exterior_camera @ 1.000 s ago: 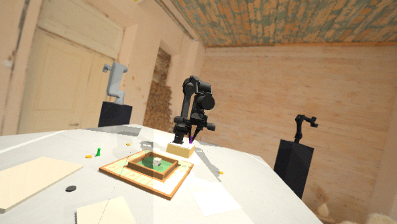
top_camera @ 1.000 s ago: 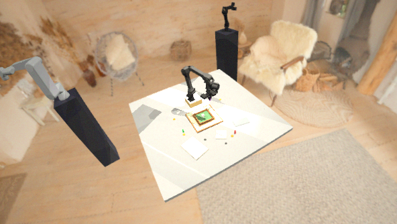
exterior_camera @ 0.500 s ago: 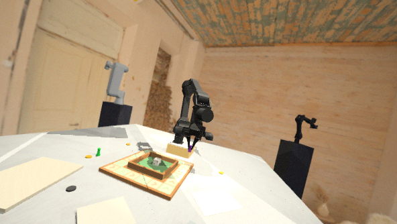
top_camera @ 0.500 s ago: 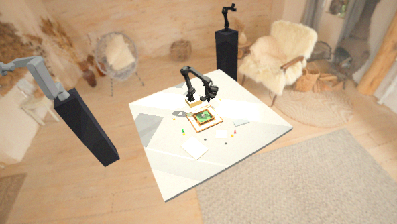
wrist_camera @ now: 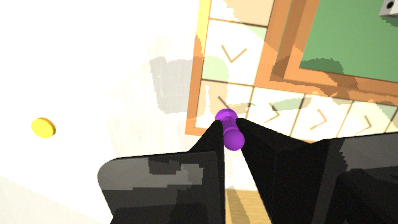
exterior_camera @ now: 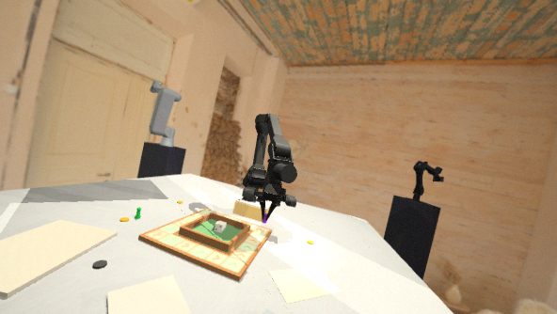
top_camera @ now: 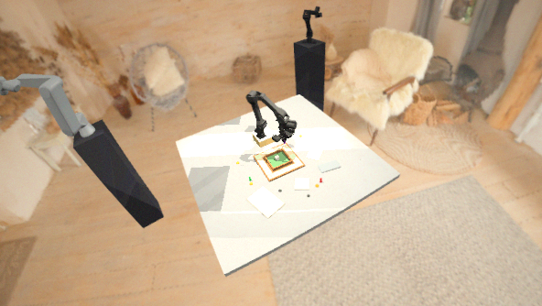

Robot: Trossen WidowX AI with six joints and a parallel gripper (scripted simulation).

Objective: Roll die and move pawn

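Right now the white die is 130 mm to the right of my gripper tip, 80 mm ahead of it and 30 mm below it. The rest, counted from my gripper tip: purple pawn 10 mm above; then green pawn 390 mm to the right, 110 mm ahead, 40 mm below; then green dice tray 130 mm to the right, 90 mm ahead, 50 mm below.
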